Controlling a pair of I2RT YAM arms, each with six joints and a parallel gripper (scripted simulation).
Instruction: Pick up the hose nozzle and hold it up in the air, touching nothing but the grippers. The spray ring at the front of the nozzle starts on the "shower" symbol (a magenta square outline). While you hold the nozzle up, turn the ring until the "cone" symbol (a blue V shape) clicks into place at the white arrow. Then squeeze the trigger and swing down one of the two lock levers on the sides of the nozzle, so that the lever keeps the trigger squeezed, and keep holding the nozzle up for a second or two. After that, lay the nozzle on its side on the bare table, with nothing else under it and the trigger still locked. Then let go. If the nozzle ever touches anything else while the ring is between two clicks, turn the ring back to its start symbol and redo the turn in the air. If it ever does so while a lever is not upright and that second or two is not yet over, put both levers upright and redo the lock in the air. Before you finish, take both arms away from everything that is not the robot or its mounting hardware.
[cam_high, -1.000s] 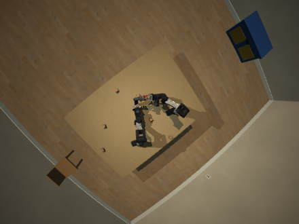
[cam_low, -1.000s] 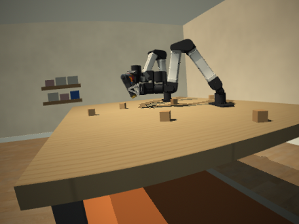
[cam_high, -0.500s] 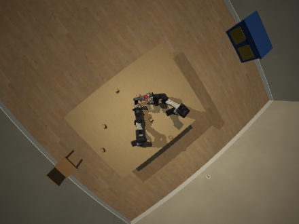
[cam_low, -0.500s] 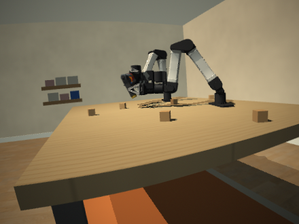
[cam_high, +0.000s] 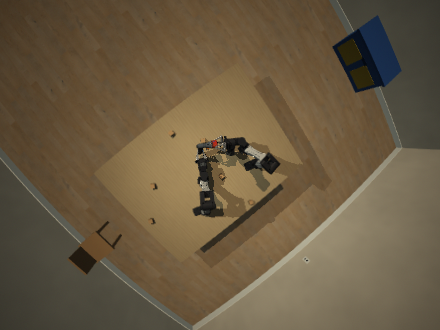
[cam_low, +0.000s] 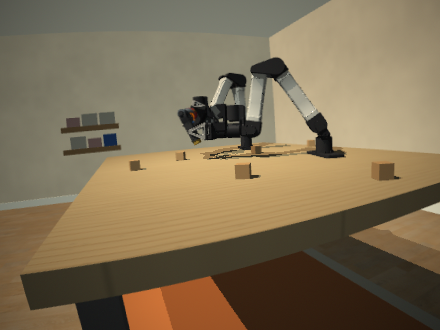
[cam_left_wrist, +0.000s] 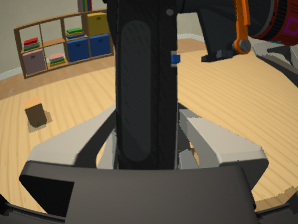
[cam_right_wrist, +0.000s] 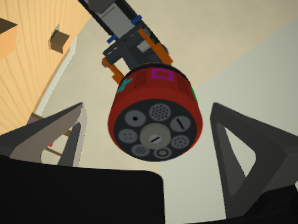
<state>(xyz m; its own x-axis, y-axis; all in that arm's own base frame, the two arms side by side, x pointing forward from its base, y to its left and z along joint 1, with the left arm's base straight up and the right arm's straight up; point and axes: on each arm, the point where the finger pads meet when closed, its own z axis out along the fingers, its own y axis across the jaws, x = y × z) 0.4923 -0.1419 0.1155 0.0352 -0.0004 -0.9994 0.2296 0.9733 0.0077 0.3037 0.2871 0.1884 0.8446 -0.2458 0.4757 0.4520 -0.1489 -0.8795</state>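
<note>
My right gripper is now right at the red spray ring. Round my right hand: pale trigger 30 mm ahead, 90 mm to the left, 60 mm below.
Right now my left hand is 20 mm to the left of the pale trigger and 20 mm below it. Also, from my left hand: red spray ring 100 mm to the right, 80 mm above, 30 mm behind.
</note>
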